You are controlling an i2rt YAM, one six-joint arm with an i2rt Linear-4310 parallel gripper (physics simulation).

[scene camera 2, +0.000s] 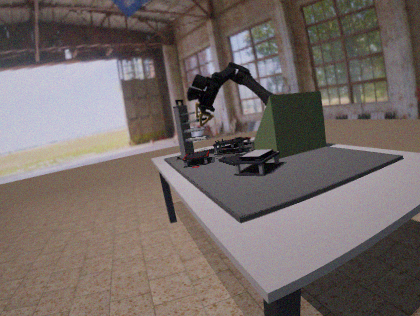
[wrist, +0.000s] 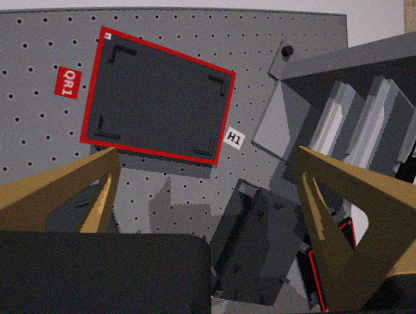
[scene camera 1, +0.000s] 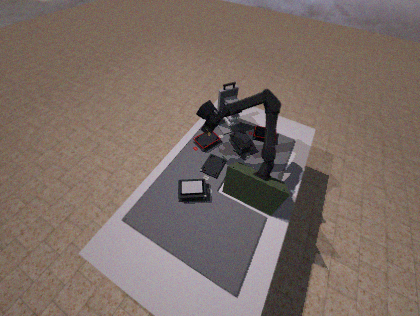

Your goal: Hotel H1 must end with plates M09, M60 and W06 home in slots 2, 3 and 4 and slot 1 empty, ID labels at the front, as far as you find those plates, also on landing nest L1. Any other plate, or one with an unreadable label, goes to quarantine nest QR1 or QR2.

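Pixels of known places: gripper, fingertip midpoint: (scene camera 2: 199,121) (wrist: 206,156); arm's base, link origin: (scene camera 2: 289,118) (scene camera 1: 262,176).
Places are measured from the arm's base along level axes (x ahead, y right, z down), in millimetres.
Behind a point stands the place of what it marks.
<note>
My gripper (scene camera 1: 208,134) (scene camera 2: 204,119) {x 443, y 105, z -47 mm} (wrist: 206,156) {x 443, y 105, z -47 mm} is open and empty, high above the mat between nest QR1 and hotel H1. Hotel H1 (scene camera 1: 228,95) {x 481, y 382, z -112 mm} (scene camera 2: 181,127) {x 511, y 331, z -27 mm} (wrist: 360,57) {x 523, y 331, z 18 mm} is a grey upright rack with light shelves; a whitish plate (scene camera 2: 198,131) {x 421, y 298, z 5 mm} shows among its lower shelves, its label unreadable. Red-rimmed nest QR1 (scene camera 1: 207,140) {x 465, y 117, z 116 mm} (scene camera 2: 197,159) {x 471, y 179, z 149 mm} (wrist: 160,100) {x 483, y 124, z 116 mm} is empty. Another red-rimmed nest (scene camera 1: 262,133) {x 173, y 432, z 116 mm} lies on the far right, partly hidden in the wrist view. A white-topped plate (scene camera 1: 192,187) {x 304, y -254, z 92 mm} (scene camera 2: 257,154) {x 320, y -284, z 92 mm} sits on a dark raised nest; neither label is readable.
A dark nest (scene camera 1: 242,143) {x 240, y 230, z 96 mm} (scene camera 2: 232,145) (wrist: 260,240) {x 286, y 248, z 96 mm} stands beside H1, below the right finger's side in the wrist view. Another dark nest (scene camera 1: 214,165) {x 308, y -17, z 144 mm} lies between QR1 and the white-topped plate. A green block (scene camera 1: 255,189) {x -7, y -117, z -30 mm} (scene camera 2: 295,122) {x 41, y -123, z 14 mm} stands at the arm's base.
</note>
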